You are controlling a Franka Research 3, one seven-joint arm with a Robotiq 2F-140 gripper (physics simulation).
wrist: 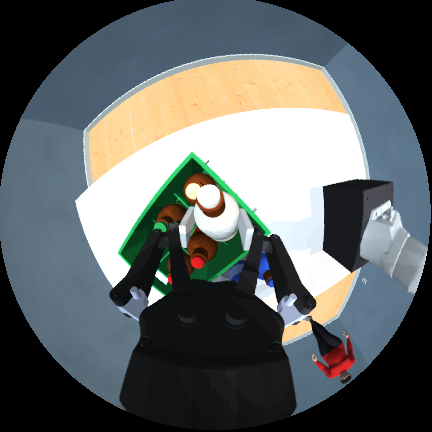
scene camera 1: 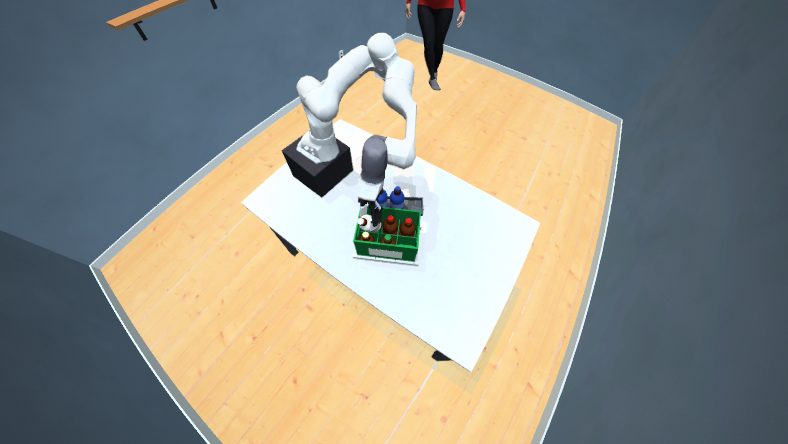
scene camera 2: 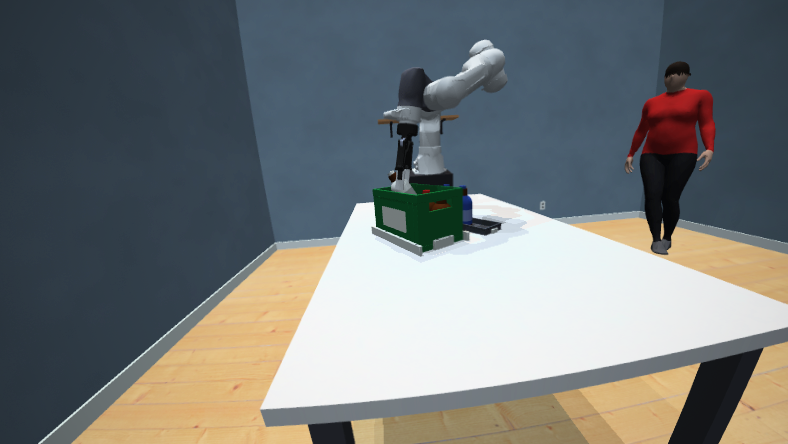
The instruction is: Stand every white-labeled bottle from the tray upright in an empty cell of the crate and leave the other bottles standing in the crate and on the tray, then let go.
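My gripper (scene camera 1: 370, 216) (wrist: 216, 215) is shut on a white-labeled bottle (scene camera 1: 370, 223) (scene camera 2: 401, 184) (wrist: 222, 220) with a white cap. The bottle leans, its neck tipped to the left in scene camera 2, and its lower part is inside the back left cell of the green crate (scene camera 1: 410, 253) (scene camera 2: 441, 234). Its base is hidden. In the crate stand a cream-capped brown bottle (scene camera 1: 365, 237) (wrist: 194, 190), a green-capped one (scene camera 1: 387, 239) (wrist: 171, 214) and two red-capped ones (scene camera 1: 390, 226) (scene camera 1: 408, 227). The front right cell is empty. Two blue bottles (scene camera 1: 397, 198) (scene camera 1: 382, 198) stand on the dark tray (scene camera 1: 422, 205) (scene camera 2: 486, 228).
Low light-coloured strips (scene camera 2: 395, 241) lie along the crate's foot. The tray is close behind the crate on the white table (scene camera 1: 441, 275) (scene camera 2: 496, 330). The black robot base (scene camera 1: 319, 176) (wrist: 345, 225) is at the back left. A person in red (scene camera 1: 435, 33) (scene camera 2: 675, 126) stands beyond the table.
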